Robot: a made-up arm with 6 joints. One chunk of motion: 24 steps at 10 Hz.
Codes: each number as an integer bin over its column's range. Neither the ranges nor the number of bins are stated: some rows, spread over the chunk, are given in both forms.
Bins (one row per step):
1: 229 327 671 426 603 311
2: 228 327 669 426 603 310
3: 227 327 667 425 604 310
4: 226 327 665 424 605 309
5: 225 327 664 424 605 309
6: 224 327 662 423 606 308
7: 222 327 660 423 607 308
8: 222 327 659 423 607 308
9: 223 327 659 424 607 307
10: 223 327 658 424 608 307
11: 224 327 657 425 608 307
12: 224 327 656 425 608 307
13: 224 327 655 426 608 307
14: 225 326 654 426 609 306
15: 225 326 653 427 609 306
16: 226 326 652 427 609 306
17: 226 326 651 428 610 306
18: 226 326 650 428 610 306
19: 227 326 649 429 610 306
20: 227 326 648 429 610 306
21: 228 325 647 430 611 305
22: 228 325 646 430 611 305
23: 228 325 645 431 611 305
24: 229 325 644 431 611 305
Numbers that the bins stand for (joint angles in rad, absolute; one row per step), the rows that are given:
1: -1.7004 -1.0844 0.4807 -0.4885 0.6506 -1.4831
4: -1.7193 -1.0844 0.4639 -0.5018 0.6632 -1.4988
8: -1.7444 -1.0844 0.4470 -0.5085 0.6758 -1.5067
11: -1.7319 -1.0844 0.4414 -0.4952 0.6821 -1.5146
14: -1.7256 -1.0907 0.4330 -0.4885 0.6883 -1.5224
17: -1.7193 -1.0907 0.4246 -0.4752 0.6946 -1.5224
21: -1.7067 -1.0970 0.4134 -0.4619 0.7009 -1.5303
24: -1.7004 -1.0970 0.4050 -0.4553 0.7009 -1.5303
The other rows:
2: -1.7067 -1.0844 0.4751 -0.4885 0.6506 -1.4910
3: -1.7130 -1.0844 0.4695 -0.4952 0.6569 -1.4910
5: -1.7256 -1.0844 0.4611 -0.5018 0.6632 -1.4988
6: -1.7319 -1.0844 0.4555 -0.5085 0.6695 -1.5067
7: -1.7444 -1.0844 0.4498 -0.5085 0.6758 -1.5067
9: -1.7382 -1.0844 0.4470 -0.5018 0.6758 -1.5146
10: -1.7382 -1.0844 0.4442 -0.5018 0.6821 -1.5146
12: -1.7319 -1.0844 0.4386 -0.4952 0.6821 -1.5146
13: -1.7319 -1.0844 0.4358 -0.4885 0.6821 -1.5146
15: -1.7256 -1.0907 0.4302 -0.4819 0.6883 -1.5224
16: -1.7193 -1.0907 0.4274 -0.4819 0.6883 -1.5224
18: -1.7193 -1.0907 0.4218 -0.4752 0.6946 -1.5224
19: -1.7130 -1.0907 0.4190 -0.4686 0.6946 -1.5224
20: -1.7130 -1.0907 0.4162 -0.4686 0.6946 -1.5224
22: -1.7067 -1.0970 0.4106 -0.4619 0.7009 -1.5303
23: -1.7067 -1.0970 0.4078 -0.4553 0.7009 -1.5303

